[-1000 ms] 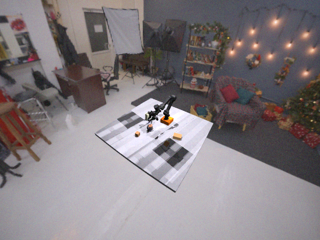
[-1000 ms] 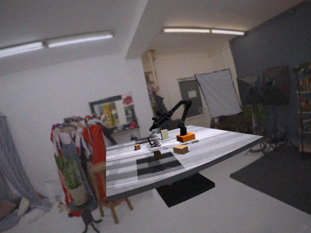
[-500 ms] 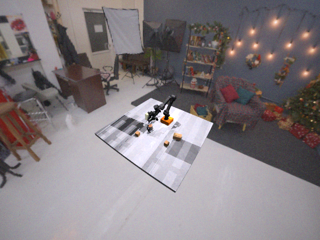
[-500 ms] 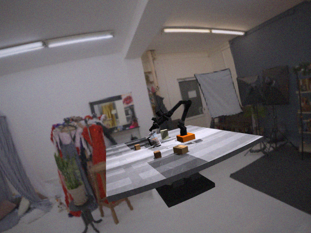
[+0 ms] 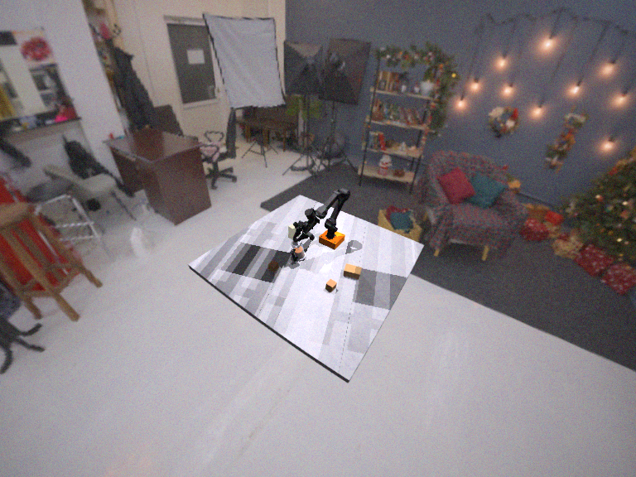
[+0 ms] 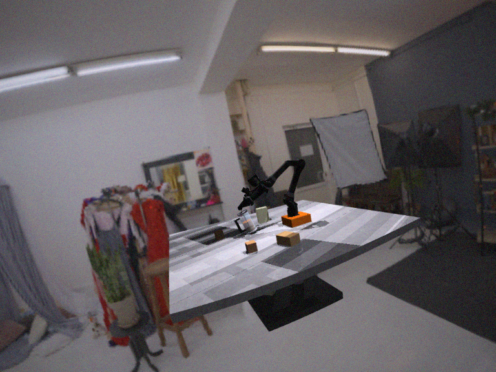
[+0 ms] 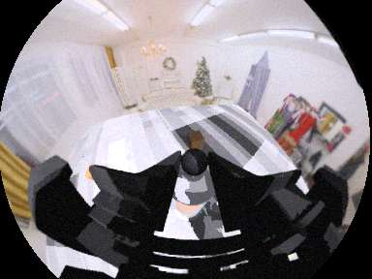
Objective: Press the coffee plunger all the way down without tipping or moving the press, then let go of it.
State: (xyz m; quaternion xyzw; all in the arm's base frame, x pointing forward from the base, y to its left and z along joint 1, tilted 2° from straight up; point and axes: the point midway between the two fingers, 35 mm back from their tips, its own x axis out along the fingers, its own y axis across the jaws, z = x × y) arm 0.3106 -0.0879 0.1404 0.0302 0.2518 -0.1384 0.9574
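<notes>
Right now the coffee press is 10 mm behind my gripper tip, 10 mm to the left of it and 90 mm below it. From my gripper tip the other things lie so: tan block: 110 mm behind, 400 mm to the left, 160 mm below.
</notes>
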